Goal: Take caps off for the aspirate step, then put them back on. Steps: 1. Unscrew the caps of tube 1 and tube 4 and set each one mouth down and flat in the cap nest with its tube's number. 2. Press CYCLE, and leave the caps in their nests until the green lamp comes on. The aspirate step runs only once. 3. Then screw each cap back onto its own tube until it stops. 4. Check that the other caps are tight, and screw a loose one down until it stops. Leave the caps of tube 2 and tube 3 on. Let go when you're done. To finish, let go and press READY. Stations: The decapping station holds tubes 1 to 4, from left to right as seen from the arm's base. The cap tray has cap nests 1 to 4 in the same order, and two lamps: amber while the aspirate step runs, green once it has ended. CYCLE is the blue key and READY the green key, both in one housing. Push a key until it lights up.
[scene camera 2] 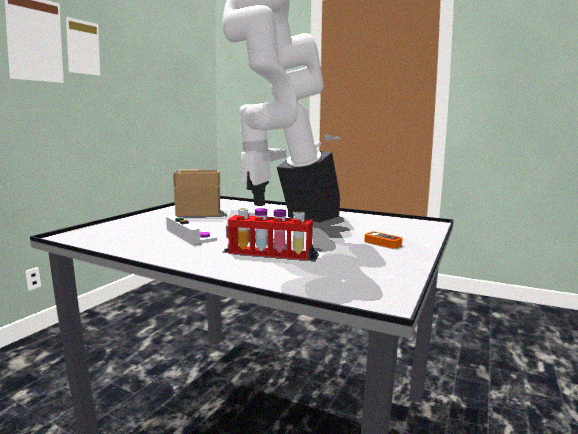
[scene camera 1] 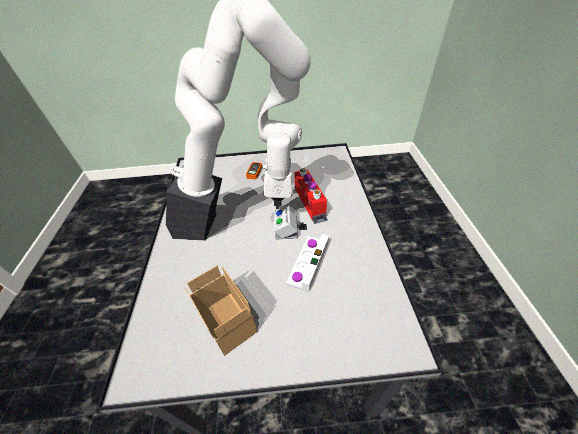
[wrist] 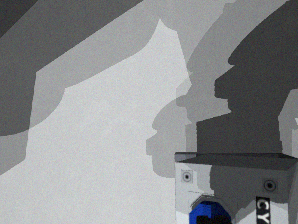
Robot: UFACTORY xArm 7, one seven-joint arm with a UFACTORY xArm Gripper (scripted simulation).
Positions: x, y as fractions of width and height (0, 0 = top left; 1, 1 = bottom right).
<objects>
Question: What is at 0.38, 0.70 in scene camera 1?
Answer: A cardboard box.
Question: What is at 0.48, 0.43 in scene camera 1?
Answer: My gripper.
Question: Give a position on a cardboard box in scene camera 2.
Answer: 0.33, 0.46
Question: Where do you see a grey key housing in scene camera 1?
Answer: At 0.50, 0.53
</objects>
